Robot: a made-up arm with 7 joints. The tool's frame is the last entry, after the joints. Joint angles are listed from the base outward.
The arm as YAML. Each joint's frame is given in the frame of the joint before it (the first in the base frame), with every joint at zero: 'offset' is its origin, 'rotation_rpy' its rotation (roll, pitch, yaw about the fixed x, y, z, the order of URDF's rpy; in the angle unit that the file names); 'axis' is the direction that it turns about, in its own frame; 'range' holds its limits. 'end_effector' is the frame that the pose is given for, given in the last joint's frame.
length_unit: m
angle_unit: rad
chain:
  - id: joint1
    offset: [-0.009, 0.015, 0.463]
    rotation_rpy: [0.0, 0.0, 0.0]
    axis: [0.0, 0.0, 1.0]
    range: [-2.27, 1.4]
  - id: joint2
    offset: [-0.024, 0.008, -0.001]
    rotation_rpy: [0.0, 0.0, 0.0]
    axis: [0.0, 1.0, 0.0]
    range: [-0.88, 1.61]
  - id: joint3
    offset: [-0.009, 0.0, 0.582]
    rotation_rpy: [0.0, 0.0, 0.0]
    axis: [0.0, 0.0, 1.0]
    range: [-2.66, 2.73]
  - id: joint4
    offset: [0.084, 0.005, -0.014]
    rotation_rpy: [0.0, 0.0, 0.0]
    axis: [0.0, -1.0, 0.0]
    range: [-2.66, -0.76]
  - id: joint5
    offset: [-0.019, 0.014, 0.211]
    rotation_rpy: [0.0, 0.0, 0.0]
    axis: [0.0, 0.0, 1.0]
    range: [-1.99, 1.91]
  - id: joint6
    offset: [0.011, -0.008, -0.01]
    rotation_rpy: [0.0, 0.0, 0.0]
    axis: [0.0, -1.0, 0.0]
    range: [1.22, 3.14]
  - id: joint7
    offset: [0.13, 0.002, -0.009]
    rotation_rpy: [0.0, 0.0, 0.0]
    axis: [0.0, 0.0, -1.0]
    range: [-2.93, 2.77]
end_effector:
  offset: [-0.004, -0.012, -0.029]
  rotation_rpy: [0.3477, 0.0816, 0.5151]
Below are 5 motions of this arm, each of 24 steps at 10 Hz.
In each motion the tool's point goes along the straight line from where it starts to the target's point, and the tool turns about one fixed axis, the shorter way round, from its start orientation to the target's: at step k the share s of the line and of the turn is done. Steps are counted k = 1, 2, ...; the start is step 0. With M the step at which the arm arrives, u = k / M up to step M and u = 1 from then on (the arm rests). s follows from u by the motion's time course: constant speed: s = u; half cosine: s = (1 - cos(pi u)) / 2; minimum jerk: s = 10 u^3 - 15 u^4 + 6 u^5.
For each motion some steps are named. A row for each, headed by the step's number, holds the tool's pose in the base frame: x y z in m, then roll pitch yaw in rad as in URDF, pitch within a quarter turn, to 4 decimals.
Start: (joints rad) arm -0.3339 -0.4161 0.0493 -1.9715 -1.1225 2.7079 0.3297
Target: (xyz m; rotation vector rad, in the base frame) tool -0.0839 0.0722 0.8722 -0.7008 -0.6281 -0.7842
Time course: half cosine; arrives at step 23
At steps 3, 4, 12, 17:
3: 0.1111 0.0905 1.0754 -1.0407 -0.2300 0.7238
4: 0.1047 0.0899 1.0688 -1.0394 -0.2555 0.6904
12: 0.0109 0.0811 0.9710 -0.9024 -0.6059 0.1392
17: -0.0516 0.0752 0.9059 -0.6585 -0.7691 -0.3427

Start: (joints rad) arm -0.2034 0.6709 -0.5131 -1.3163 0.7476 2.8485 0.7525
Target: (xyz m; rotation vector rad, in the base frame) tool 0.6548 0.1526 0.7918 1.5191 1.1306 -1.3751
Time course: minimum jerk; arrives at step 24
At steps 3, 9, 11, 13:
3: 0.5548 -0.2960 0.8628 1.0622 -0.5757 -1.5038
9: 0.5811 -0.1778 0.8441 0.9198 0.0019 -1.3331
11: 0.5961 -0.1108 0.8335 0.8798 0.3362 -1.2684
13: 0.6119 -0.0399 0.8223 0.8582 0.6917 -1.2035

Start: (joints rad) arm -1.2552 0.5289 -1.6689 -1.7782 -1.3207 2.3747 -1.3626
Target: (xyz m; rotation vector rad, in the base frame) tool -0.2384 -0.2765 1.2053 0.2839 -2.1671 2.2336
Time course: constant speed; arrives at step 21
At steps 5, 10, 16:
5: -0.2956 -0.3515 0.9877 -3.0609 1.1616 2.1623
10: -0.2777 -0.3281 1.0557 -2.1505 0.8878 2.9723
16: -0.2563 -0.3000 1.1373 -1.7541 0.3419 -3.0581

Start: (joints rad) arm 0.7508 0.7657 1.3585 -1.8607 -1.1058 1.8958 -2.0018
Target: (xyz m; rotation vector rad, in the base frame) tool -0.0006 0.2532 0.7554 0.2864 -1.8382 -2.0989
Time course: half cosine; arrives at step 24
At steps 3, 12, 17, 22, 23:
3: -0.0332 0.5615 0.7695 0.6234 0.1762 -1.3031
12: -0.0176 0.4135 0.7627 0.9599 -0.0940 -1.9730
17: -0.0072 0.3159 0.7583 1.2471 -0.1219 -2.4508
22: -0.0012 0.2587 0.7557 1.4104 -0.0749 -2.7277
23: -0.0007 0.2546 0.7555 1.4215 -0.0699 -2.7471

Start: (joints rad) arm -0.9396 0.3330 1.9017 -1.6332 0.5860 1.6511 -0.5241
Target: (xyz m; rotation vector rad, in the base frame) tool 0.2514 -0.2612 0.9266 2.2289 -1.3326 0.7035
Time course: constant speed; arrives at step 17
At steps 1, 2, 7, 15, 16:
1: 0.3002 0.2273 1.0072 0.8092 -0.8255 1.7663
2: 0.2971 0.1967 1.0022 0.8463 -0.9135 1.6892
7: 0.2819 0.0441 0.9770 1.5116 -1.2707 0.8371
15: 0.2575 -0.2001 0.9367 2.9459 -0.8575 -0.8945
16: 0.2544 -0.2307 0.9316 2.9746 -0.7684 -0.9642

